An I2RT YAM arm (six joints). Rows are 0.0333 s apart.
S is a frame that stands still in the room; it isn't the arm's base.
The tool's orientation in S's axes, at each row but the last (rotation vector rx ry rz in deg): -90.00 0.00 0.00; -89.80 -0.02 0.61; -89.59 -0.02 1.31; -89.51 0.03 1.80; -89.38 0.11 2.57; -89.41 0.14 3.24; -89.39 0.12 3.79
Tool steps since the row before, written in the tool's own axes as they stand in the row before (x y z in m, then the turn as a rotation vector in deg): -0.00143 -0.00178 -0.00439 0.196 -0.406 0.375; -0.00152 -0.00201 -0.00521 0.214 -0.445 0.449; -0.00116 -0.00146 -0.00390 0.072 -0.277 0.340; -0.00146 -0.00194 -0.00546 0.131 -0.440 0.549; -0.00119 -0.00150 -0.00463 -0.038 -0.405 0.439; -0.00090 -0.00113 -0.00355 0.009 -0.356 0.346; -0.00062 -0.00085 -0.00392 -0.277 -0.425 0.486
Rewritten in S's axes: -0.00143 -0.00439 0.00178 0.196 0.375 0.406; -0.00147 -0.00523 0.00200 0.214 0.449 0.445; -0.00108 -0.00393 0.00145 0.071 0.339 0.278; -0.00131 -0.00550 0.00192 0.129 0.548 0.442; -0.00102 -0.00468 0.00148 -0.038 0.434 0.411; -0.00073 -0.00359 0.00113 0.011 0.343 0.359; -0.00042 -0.00395 0.00083 -0.278 0.470 0.442
